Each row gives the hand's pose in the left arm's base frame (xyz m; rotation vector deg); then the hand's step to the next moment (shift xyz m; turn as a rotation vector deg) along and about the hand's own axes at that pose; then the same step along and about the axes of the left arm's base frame.
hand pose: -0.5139 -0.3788 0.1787 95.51 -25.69 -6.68
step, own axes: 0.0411 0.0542 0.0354 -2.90 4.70 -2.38
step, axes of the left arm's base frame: 0.0139 -0.0520 0.0546 -2.92 2.87 4.41
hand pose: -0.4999 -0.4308 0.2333 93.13 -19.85 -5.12
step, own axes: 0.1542 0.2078 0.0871 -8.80 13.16 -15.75
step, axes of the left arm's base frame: 0.0883 -0.1357 0.2198 -6.41 16.94 13.06
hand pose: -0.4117 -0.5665 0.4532 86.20 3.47 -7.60
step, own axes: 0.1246 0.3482 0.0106 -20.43 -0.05 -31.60
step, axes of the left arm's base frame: 0.1666 0.0043 0.3303 -18.92 32.52 0.35
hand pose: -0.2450 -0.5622 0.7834 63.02 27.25 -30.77
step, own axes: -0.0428 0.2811 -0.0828 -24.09 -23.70 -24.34
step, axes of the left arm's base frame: 0.1336 0.1826 0.1911 -35.77 18.13 -11.23
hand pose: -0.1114 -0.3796 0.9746 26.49 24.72 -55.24
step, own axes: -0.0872 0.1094 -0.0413 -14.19 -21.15 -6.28
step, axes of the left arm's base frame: 0.0438 0.1352 0.0330 -26.06 2.71 -1.30
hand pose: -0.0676 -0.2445 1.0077 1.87 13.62 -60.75
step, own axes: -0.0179 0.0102 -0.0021 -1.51 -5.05 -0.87
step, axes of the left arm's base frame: 0.0001 0.0207 0.0008 -5.24 -1.06 -0.09
